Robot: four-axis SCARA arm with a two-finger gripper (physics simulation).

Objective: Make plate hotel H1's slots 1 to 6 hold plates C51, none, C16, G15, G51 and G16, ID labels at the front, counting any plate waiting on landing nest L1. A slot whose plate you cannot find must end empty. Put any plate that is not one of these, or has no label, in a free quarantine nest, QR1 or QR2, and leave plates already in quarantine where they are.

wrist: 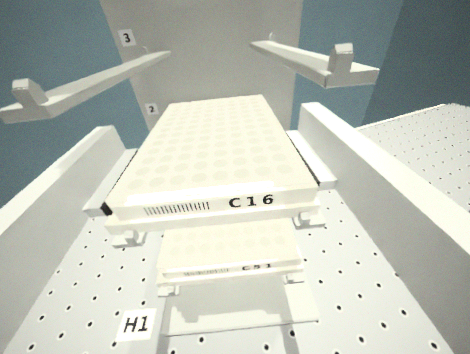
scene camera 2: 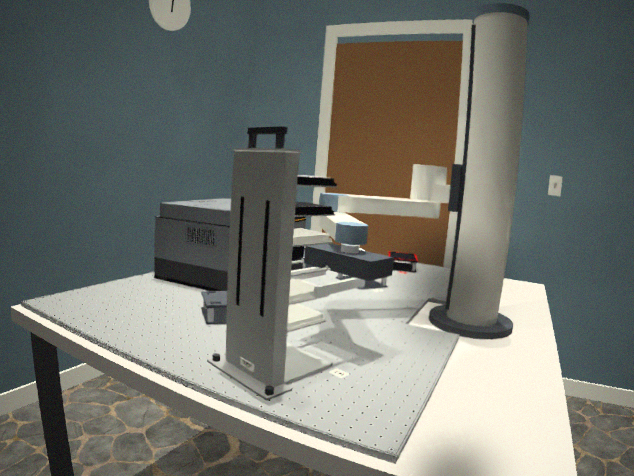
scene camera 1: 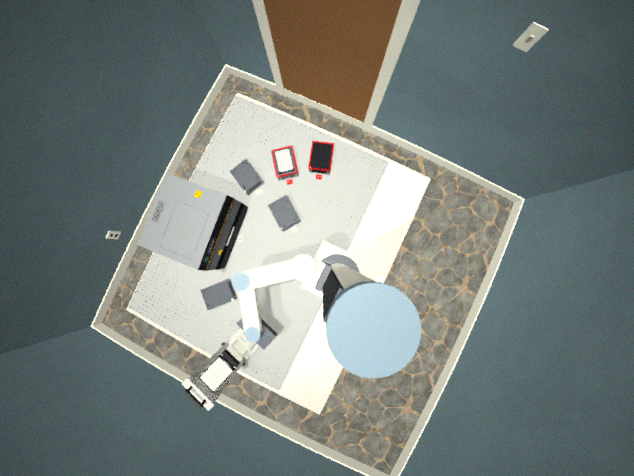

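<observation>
Plate hotel H1 point(scene camera 2: 261, 256) point(scene camera 1: 208, 399) is a tall grey tower. Plate C16 point(wrist: 215, 150) point(scene camera 2: 302, 290) sits on the slot 2 supports, its label facing the wrist camera. My gripper point(wrist: 210, 131) is shut on plate C16, with a finger against each long side. Plate C51 point(wrist: 230, 245) point(scene camera 2: 304, 316) is in the slot below, label at the front. The slot 3 rails point(wrist: 310, 65) carry no plate. A white plate point(scene camera 2: 311, 236) and two black plates point(scene camera 2: 314, 209) point(scene camera 2: 315, 180) are higher in the hotel; their labels are not visible.
A grey instrument point(scene camera 1: 186, 225) point(scene camera 2: 192, 230) stands beyond the hotel. One red-rimmed nest holds a white plate point(scene camera 1: 284, 160); the other shows a black top point(scene camera 1: 321, 156). Grey nests point(scene camera 1: 246, 176) point(scene camera 1: 284, 212) point(scene camera 1: 218, 294) stand on the board. The arm column point(scene camera 2: 486, 179) is at the right.
</observation>
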